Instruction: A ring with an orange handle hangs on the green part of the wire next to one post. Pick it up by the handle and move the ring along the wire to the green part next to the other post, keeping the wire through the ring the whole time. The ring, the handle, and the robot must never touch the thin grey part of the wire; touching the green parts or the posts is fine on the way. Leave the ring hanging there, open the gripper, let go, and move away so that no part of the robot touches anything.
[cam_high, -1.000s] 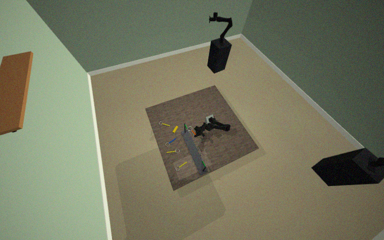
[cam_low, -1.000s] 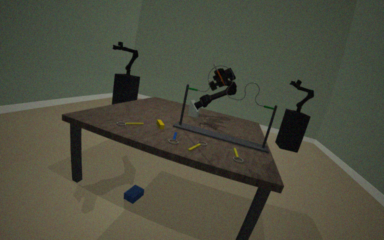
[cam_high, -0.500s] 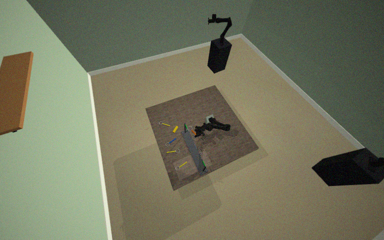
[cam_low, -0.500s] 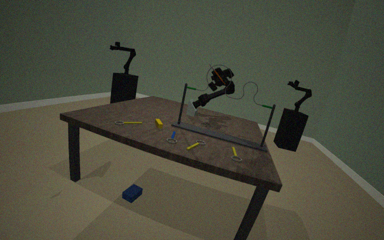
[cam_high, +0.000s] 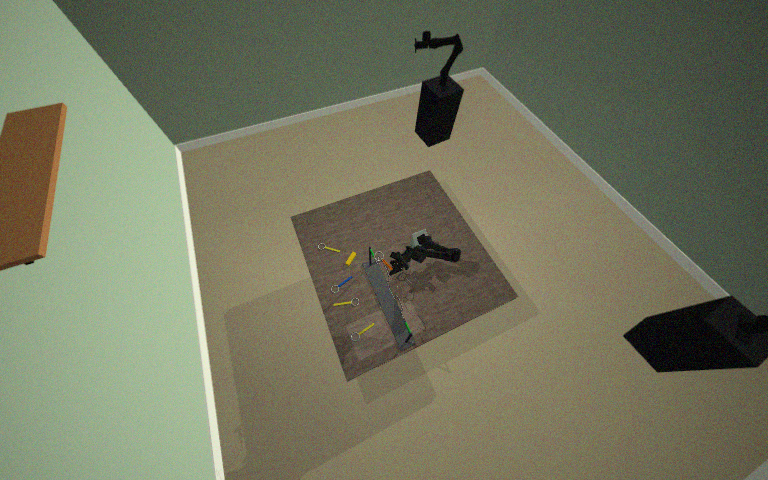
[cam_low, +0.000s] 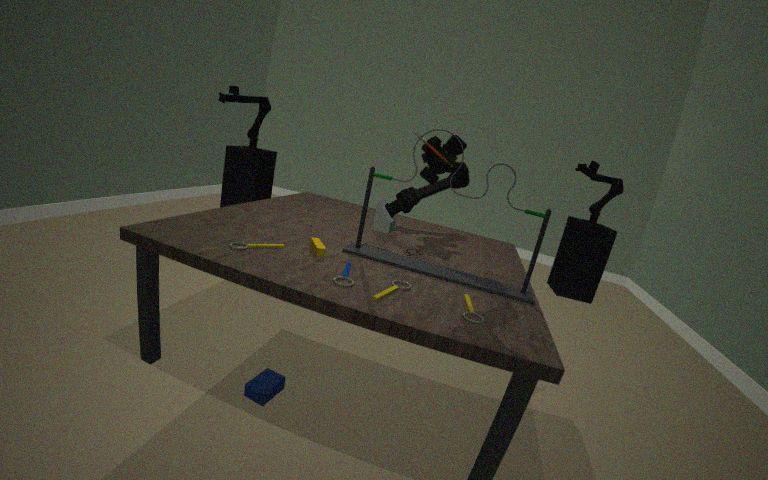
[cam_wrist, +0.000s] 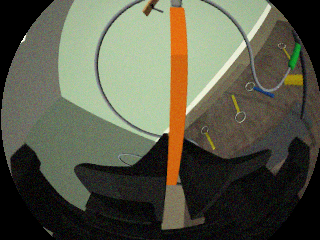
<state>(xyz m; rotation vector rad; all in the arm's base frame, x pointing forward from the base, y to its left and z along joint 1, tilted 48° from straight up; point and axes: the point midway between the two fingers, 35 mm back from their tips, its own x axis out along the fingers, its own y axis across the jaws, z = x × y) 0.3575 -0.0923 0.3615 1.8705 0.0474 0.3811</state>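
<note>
My gripper tip is 8 cm to the left of the orange-handled ring and 4 cm below it. The rest, counted from my gripper tip: blue block (27 cm ahead, 43 cm to the right, 84 cm below); yellow block (11 cm ahead, 36 cm to the right, 35 cm below); blue-handled ring (27 cm ahead, 22 cm to the right, 36 cm below).
</note>
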